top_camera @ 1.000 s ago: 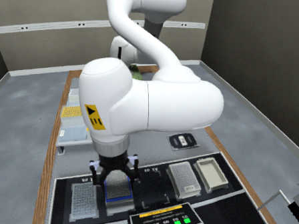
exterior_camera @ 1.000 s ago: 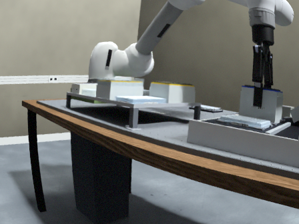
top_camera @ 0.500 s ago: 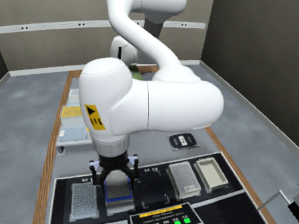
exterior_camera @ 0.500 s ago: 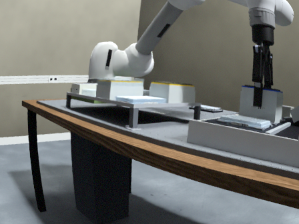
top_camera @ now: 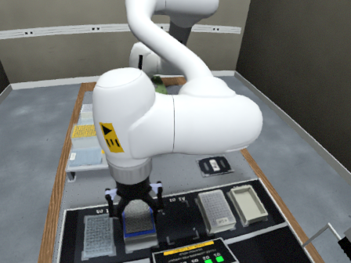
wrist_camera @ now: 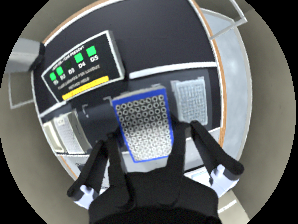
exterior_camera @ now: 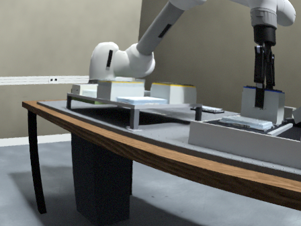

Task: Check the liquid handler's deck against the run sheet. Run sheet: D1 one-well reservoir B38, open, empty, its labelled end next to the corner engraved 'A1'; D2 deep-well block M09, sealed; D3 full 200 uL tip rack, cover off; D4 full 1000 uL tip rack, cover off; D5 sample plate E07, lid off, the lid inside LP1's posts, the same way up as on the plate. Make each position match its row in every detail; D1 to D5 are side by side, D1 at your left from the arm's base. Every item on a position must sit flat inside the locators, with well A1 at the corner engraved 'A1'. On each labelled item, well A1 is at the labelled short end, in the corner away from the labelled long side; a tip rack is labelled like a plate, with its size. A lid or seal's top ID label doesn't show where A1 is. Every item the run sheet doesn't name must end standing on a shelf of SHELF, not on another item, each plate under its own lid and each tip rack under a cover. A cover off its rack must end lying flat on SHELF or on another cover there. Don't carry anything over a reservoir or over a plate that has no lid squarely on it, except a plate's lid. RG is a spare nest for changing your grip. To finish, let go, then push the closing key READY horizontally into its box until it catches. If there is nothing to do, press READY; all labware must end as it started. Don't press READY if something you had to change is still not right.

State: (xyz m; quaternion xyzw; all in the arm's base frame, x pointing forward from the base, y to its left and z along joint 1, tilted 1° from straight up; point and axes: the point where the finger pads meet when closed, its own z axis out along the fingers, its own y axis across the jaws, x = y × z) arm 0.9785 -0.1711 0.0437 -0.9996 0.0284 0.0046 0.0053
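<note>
The blue-rimmed tip rack is 10 mm to the right of my hand and 10 mm behind it. Round my hand: deep-well block 250 mm to the left, 50 mm below, 10 mm ahead; then yellow-rimmed tip rack 330 mm behind, 20 mm to the right, 10 mm below; then clear sample plate 120 mm to the right, 60 mm below, 10 mm behind.
</note>
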